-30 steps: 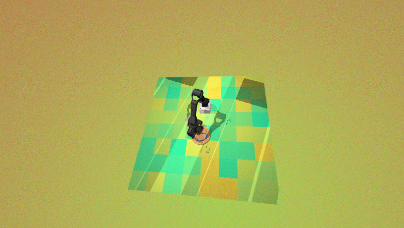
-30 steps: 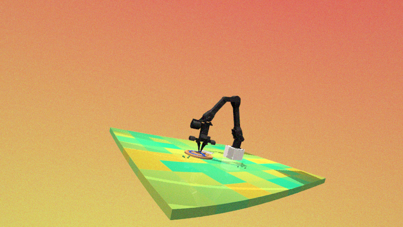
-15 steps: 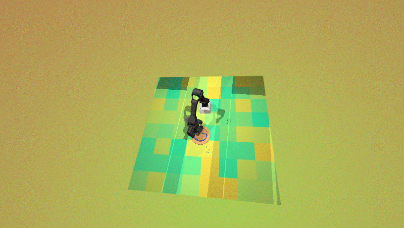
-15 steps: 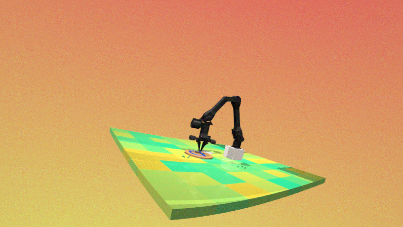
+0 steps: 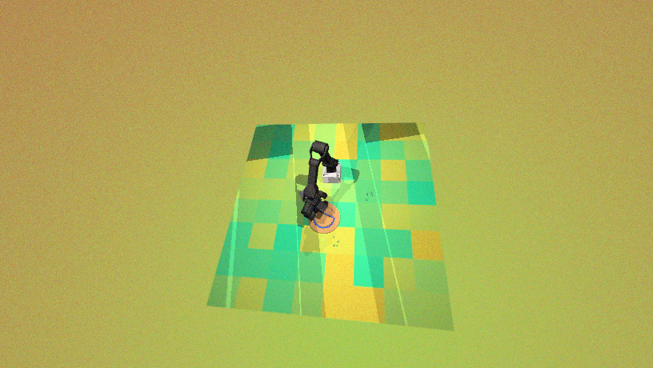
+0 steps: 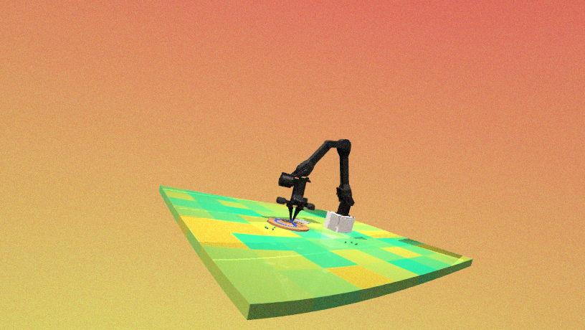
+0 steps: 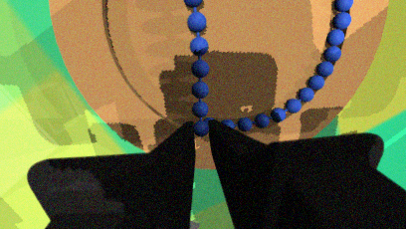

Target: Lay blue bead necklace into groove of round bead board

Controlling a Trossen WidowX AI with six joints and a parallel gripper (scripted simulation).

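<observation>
Now: gripper tip 5 cm short of the round bead board, 4 cm to the right of it and 1 cm above it. The rest, counted from my gripper tip: flat grey piece (12 cm behind, 7 cm to the right, 2 cm below).
</observation>
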